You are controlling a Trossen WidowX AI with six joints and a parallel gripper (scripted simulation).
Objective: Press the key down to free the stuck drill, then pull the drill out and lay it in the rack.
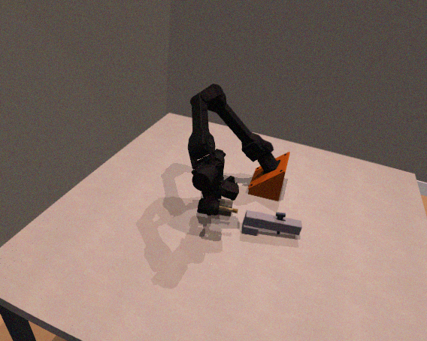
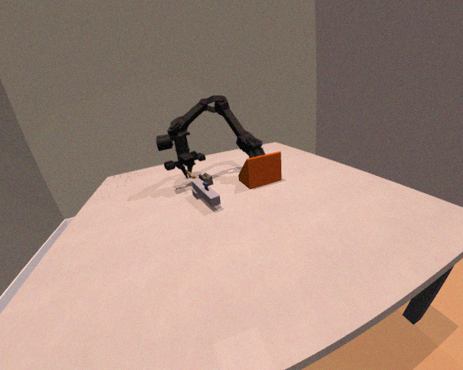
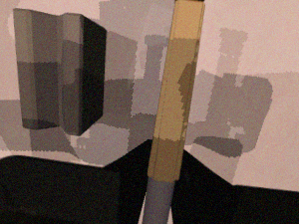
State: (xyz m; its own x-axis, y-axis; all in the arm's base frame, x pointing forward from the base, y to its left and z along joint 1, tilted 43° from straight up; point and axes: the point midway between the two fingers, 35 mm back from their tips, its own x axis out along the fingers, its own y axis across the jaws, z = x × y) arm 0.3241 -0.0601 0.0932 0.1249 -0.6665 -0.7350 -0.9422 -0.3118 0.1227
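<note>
Right now the rack is 80 mm behind my gripper tip, 10 mm to the left of it and 20 mm below it. From my gripper tip the other things lie so: t-shaped key (70 mm behind, 220 mm to the left, 10 mm above); then drill (10 mm behind, 40 mm to the left, 30 mm above); then grey block (60 mm behind, 190 mm to the left).
</note>
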